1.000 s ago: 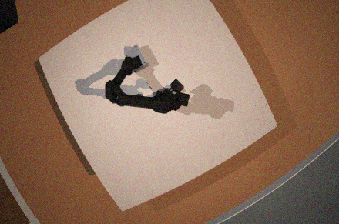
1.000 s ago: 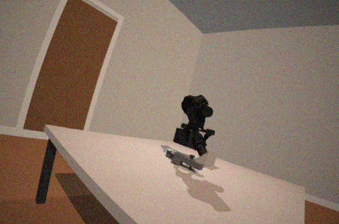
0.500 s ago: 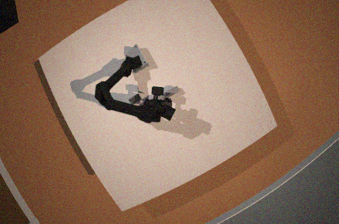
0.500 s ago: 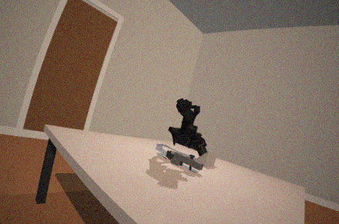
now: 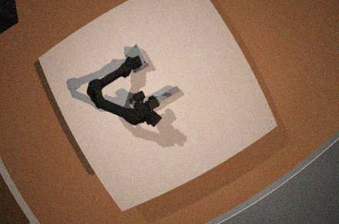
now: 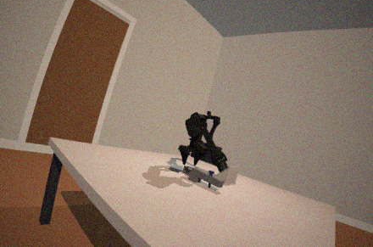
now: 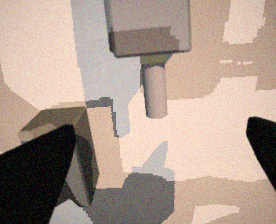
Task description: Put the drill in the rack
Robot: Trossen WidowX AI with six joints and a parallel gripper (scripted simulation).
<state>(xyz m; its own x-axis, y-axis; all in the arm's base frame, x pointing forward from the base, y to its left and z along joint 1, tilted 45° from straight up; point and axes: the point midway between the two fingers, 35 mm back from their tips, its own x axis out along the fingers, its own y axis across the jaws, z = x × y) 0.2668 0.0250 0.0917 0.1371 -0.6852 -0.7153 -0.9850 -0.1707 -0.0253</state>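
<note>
The drill is 6 cm to the left of my gripper tip, 2 cm below it and 1 cm behind it. The rest, counted from my gripper tip: grey holder block: 12 cm to the left, 3 cm below, 2 cm behind; grey-tan fixture block: 7 cm behind, 6 cm to the right, 5 cm below; dark blue key: 15 cm to the left, 2 cm below, 2 cm behind.
</note>
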